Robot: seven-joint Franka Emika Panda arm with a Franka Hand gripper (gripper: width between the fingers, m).
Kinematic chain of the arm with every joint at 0, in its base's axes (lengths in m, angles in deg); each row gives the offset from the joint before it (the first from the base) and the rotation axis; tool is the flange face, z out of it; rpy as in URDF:
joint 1: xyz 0 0 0.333 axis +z
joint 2: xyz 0 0 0 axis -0.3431 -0.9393 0
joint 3: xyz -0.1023 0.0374 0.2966 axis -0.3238 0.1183 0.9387
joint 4: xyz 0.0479 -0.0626 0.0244 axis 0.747 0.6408 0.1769
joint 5: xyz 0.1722 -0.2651 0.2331 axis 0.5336 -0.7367 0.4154
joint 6: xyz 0 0 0 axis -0.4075 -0.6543 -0.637
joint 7: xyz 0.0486 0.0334 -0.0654 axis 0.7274 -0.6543 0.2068
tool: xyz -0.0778 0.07 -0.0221 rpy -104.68 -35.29 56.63
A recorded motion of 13 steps. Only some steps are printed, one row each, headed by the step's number.
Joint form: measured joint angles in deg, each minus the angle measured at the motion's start. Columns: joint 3, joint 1, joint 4, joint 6, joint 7, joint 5, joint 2.
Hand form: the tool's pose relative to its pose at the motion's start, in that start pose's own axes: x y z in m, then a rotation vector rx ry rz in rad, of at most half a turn. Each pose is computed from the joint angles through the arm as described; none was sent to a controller.
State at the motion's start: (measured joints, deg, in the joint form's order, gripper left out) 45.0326 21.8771 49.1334 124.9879 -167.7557 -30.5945 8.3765
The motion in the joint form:
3: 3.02 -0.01 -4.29 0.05 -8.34 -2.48 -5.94
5: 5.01 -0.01 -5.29 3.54 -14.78 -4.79 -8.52
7: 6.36 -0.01 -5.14 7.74 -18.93 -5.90 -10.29
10: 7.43 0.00 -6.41 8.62 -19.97 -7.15 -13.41
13: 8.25 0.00 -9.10 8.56 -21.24 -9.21 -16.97
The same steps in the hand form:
3: -0.0185 -0.0304 0.0093 -0.0277 0.0330 0.0737
5: -0.0315 -0.0474 0.0160 0.0105 0.0674 0.1336
7: -0.0418 -0.0593 0.0248 0.0556 0.0755 0.1702
10: -0.0495 -0.0723 0.0379 0.0440 0.0798 0.1557
13: -0.0542 -0.0889 0.0448 0.0359 0.0918 0.1444

